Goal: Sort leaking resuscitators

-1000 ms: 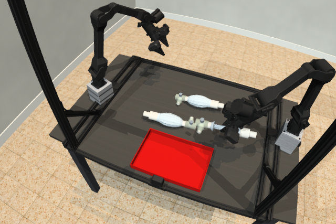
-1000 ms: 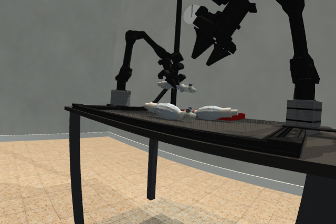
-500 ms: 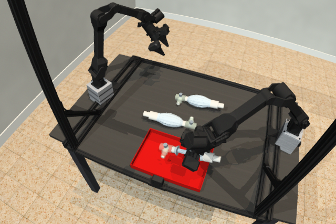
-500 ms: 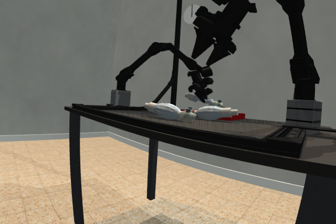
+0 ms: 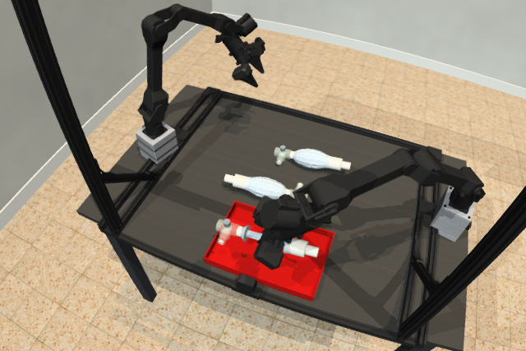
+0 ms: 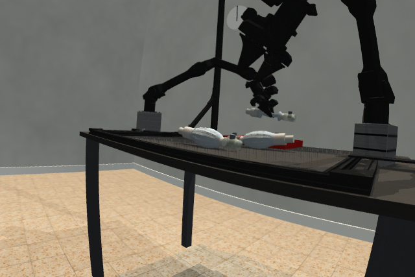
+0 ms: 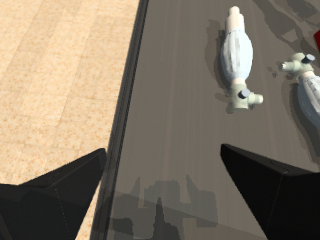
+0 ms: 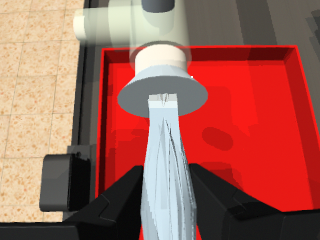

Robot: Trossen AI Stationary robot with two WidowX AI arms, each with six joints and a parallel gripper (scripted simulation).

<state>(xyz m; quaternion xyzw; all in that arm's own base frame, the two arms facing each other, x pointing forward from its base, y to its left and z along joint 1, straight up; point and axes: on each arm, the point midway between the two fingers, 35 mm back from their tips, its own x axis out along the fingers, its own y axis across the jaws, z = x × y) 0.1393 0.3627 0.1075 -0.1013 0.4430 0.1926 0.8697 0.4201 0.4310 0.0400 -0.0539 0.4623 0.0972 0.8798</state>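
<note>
My right gripper is now 15 cm above the red tray and 5 cm short of it.
</note>
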